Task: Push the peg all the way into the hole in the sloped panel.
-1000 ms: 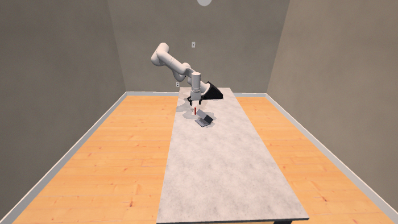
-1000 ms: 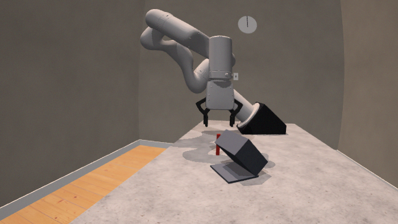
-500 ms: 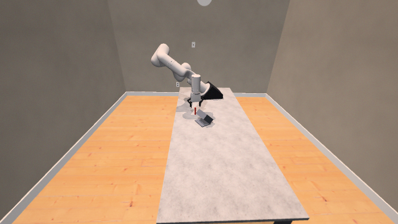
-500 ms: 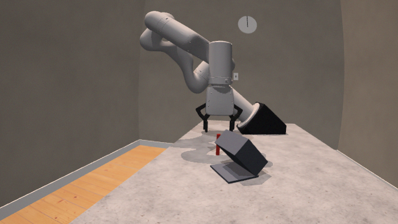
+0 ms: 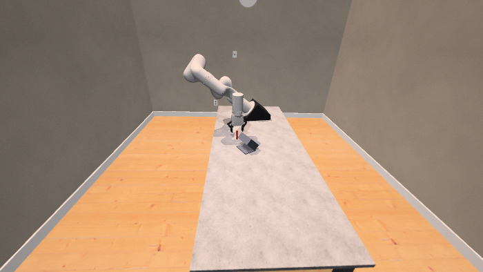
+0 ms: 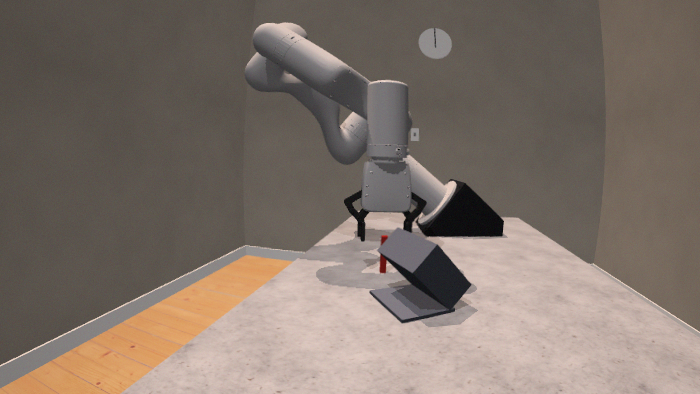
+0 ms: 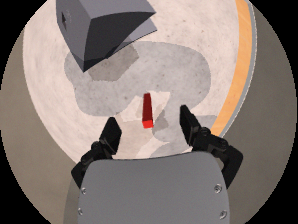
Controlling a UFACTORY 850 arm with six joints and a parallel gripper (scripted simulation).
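The dark base plate lies 150 mm ahead of my hand, 80 mm below it and 70 mm to the left of it. From my hand the other things lie so: red peg 40 mm below.
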